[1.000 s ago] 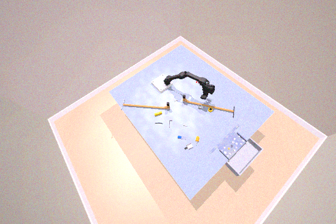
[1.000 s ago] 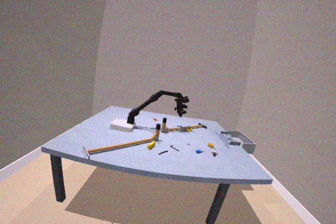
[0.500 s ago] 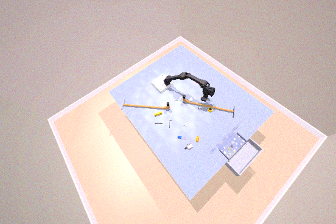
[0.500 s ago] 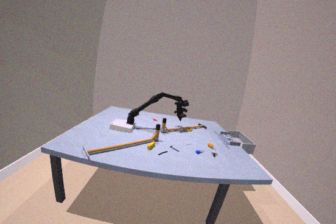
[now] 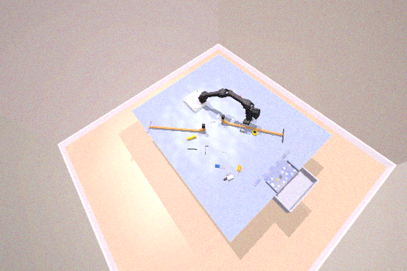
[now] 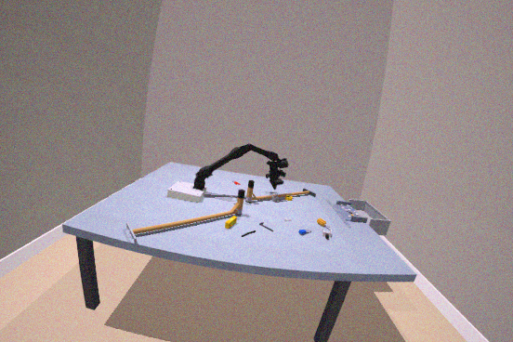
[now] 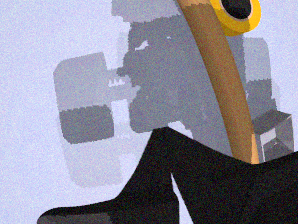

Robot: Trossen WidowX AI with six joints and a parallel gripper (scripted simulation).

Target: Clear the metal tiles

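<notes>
My gripper tip is 110 mm to the left of the grey cup and 40 mm above it. From my gripper tip the other things lie so: orange piece (260 mm ahead, 410 mm to the right, 30 mm below); then yellow ring (100 mm ahead, 40 mm to the right, 30 mm below); then red clip (300 mm behind, 170 mm to the left, 40 mm below).
</notes>
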